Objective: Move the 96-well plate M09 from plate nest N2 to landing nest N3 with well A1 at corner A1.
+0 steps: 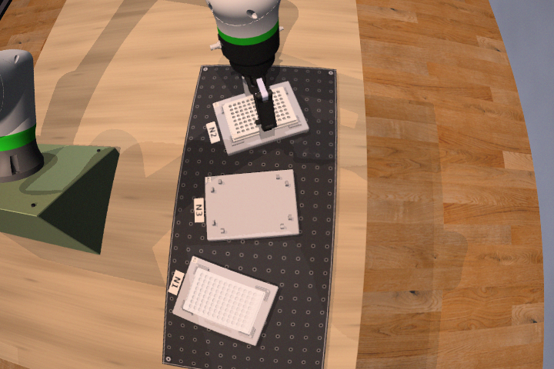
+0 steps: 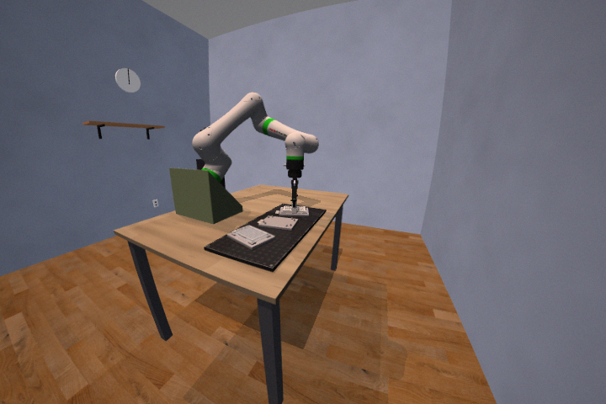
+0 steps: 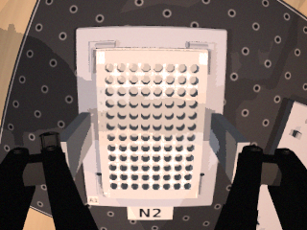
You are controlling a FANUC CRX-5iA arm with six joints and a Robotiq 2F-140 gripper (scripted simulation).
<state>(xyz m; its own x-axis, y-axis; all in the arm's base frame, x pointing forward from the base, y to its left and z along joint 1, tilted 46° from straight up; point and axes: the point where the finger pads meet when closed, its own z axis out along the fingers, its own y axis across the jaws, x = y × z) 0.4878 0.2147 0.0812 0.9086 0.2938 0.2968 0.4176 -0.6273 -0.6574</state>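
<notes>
The nest N2 lies 3 cm below my hand. Also, from my hand: A1 mark: 8 cm behind, 14 cm to the right, 3 cm below; then landing nest N3: 1 cm ahead, 18 cm to the right, 3 cm below; then N2 label: 9 cm behind, 4 cm to the right, 4 cm below.
</notes>
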